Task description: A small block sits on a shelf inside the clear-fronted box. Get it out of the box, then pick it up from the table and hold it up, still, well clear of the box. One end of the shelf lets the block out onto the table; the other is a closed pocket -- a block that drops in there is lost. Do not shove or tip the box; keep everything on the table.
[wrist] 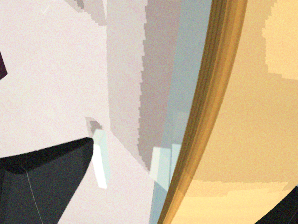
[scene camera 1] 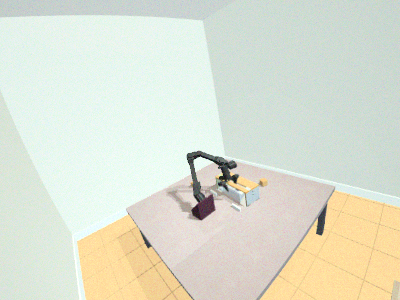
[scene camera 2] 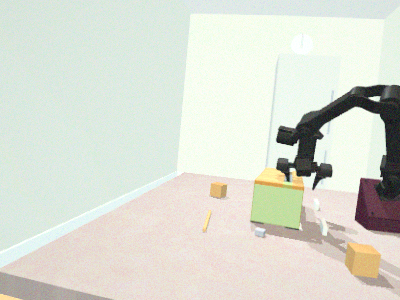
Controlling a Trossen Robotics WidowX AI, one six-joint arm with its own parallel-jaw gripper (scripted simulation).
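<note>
The gripper [scene camera 2: 300, 188] appears in the wrist view too [wrist: 167, 158]. With it in the scene is a box [scene camera 2: 276, 202], which the wrist view [wrist: 222, 146] and scene camera 1 [scene camera 1: 248, 192] show as well.
</note>
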